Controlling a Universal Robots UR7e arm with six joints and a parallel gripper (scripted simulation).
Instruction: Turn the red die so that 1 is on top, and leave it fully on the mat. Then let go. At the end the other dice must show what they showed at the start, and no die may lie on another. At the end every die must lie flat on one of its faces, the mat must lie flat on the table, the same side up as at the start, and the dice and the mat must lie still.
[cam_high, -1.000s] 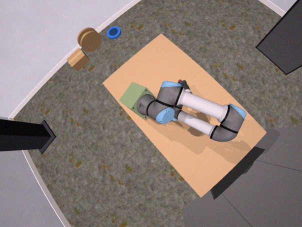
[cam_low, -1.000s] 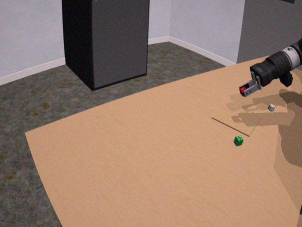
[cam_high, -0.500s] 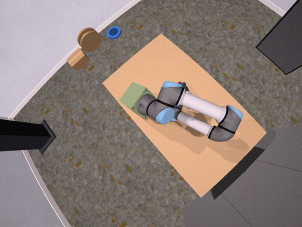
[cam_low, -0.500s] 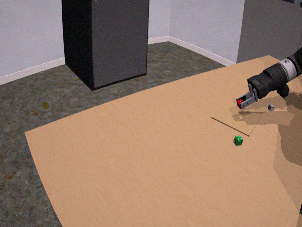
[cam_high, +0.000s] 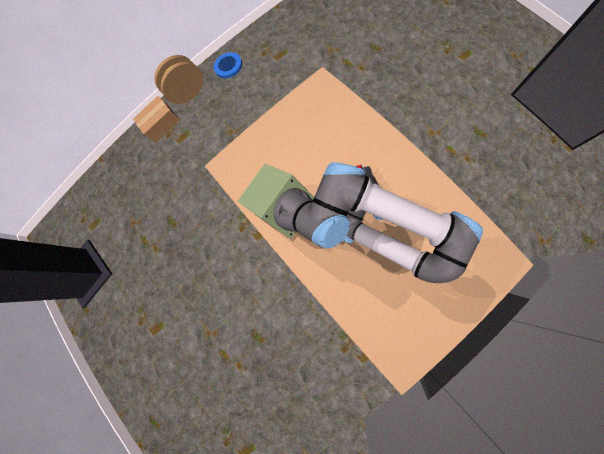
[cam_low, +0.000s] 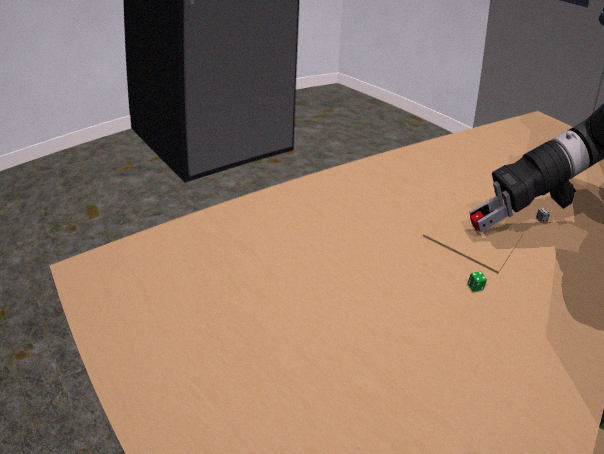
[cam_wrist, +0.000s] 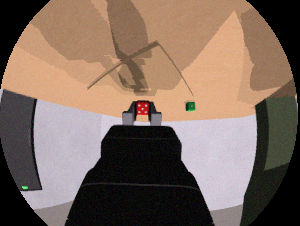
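Right now the red die is 10 mm to the left of my hand and 10 mm below it. Also, from my hand: white die (70 mm behind, 160 mm to the right, 30 mm below); mat (30 mm below); green die (60 mm behind, 120 mm to the left, 30 mm below).
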